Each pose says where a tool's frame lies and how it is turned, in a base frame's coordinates. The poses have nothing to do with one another.
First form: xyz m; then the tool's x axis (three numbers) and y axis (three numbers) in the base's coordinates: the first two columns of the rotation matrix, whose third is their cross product.
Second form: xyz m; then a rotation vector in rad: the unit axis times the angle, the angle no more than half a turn. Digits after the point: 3 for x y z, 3 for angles.
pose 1, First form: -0.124 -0.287 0.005 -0.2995 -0.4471 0.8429 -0.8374 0.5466 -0.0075
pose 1, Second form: -0.124 -0.287 0.005 1.042 -1.934 0.581
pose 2, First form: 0.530 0.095 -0.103 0.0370 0.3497 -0.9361 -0.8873 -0.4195 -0.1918
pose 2, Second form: 0.530 0.095 -0.103 -1.316 0.609 1.582
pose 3, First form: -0.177 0.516 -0.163 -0.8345 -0.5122 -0.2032 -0.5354 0.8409 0.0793
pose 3, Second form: -0.177 0.516 -0.163 -0.816 2.845 0.198
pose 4, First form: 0.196 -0.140 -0.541 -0.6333 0.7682 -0.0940 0.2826 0.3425 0.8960
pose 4, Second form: 0.196 -0.140 -0.541 0.916 2.100 1.252
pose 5, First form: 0.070 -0.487 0.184 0.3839 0.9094 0.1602 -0.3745 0.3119 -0.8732
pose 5, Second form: 0.070 -0.487 0.184 -0.860 -0.752 0.961
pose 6, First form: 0.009 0.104 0.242 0.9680 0.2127 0.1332 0.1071 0.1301 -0.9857
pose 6, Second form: 0.009 0.104 0.242 -1.444 -0.266 0.078
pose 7, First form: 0.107 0.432 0.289 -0.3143 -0.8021 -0.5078 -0.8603 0.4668 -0.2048
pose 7, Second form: 0.107 0.432 0.289 -1.377 2.168 0.139
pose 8, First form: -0.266 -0.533 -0.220 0.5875 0.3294 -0.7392 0.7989 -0.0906 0.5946
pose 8, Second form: -0.266 -0.533 -0.220 1.676 0.948 -0.513
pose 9, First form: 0.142 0.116 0.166 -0.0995 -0.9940 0.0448 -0.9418 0.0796 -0.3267
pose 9, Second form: 0.142 0.116 0.166 -1.970 2.160 -0.408
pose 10, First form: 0.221 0.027 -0.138 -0.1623 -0.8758 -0.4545 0.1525 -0.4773 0.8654
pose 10, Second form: 0.221 0.027 -0.138 1.343 -0.880 -1.739
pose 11, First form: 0.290 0.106 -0.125 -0.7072 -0.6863 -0.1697 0.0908 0.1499 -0.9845
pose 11, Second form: 0.290 0.106 -0.125 -0.569 1.816 -1.620
